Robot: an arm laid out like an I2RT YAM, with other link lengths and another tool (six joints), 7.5 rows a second.
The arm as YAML. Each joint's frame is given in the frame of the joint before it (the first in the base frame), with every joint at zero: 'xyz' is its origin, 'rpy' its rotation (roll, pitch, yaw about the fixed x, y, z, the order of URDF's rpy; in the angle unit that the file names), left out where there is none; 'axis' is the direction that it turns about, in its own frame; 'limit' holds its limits. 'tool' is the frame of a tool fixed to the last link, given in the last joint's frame.
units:
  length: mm
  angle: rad
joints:
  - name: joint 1
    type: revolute
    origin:
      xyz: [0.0, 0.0, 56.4]
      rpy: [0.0, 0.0, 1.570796]
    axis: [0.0, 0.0, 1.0]
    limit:
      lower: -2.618
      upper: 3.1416
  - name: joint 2
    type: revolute
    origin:
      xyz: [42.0, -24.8, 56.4]
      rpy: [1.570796, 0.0, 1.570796]
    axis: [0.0, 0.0, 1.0]
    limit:
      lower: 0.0
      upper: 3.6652
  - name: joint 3
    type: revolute
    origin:
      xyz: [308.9, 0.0, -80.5]
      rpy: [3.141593, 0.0, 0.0]
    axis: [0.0, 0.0, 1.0]
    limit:
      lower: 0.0
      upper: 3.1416
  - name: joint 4
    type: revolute
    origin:
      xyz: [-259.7, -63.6, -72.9]
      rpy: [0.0, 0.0, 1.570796]
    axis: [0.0, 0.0, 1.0]
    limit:
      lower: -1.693
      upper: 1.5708
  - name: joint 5
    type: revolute
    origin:
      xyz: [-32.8, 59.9, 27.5]
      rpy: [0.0, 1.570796, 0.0]
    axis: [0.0, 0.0, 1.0]
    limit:
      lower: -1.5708
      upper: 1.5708
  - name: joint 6
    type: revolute
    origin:
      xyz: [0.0, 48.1, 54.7]
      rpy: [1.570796, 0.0, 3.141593]
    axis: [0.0, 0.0, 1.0]
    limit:
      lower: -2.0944
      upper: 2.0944
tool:
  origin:
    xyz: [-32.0, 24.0, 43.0]
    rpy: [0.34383, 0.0, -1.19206]
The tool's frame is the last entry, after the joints.
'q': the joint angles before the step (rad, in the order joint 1, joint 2, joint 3, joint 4, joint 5, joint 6). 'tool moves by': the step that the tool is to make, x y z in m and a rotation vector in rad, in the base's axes. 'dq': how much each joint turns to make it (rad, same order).
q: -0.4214 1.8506 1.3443 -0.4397 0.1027 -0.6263
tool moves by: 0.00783 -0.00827 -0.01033 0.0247 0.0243 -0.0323
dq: -0.0122 0.0568 0.0421 -0.0201 0.0013 0.0237
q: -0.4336 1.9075 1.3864 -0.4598 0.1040 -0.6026
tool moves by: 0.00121 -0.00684 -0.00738 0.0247 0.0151 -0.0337
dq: -0.0164 0.0303 0.0171 -0.0134 -0.0039 0.0233
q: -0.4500 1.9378 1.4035 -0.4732 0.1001 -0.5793
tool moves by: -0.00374 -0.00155 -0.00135 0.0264 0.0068 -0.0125
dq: -0.0120 0.0011 -0.0020 -0.0156 -0.0174 0.0113
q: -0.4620 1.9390 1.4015 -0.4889 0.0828 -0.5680
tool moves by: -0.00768 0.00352 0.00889 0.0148 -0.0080 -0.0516
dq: -0.0028 -0.0349 -0.0150 -0.0238 0.0108 0.0507
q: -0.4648 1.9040 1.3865 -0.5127 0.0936 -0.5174
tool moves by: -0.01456 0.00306 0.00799 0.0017 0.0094 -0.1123
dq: -0.0046 -0.0477 -0.0325 -0.0356 0.0569 0.0922
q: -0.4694 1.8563 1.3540 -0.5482 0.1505 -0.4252
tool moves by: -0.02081 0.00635 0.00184 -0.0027 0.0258 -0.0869
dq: -0.0030 -0.0569 -0.0644 -0.0263 0.0529 0.0678
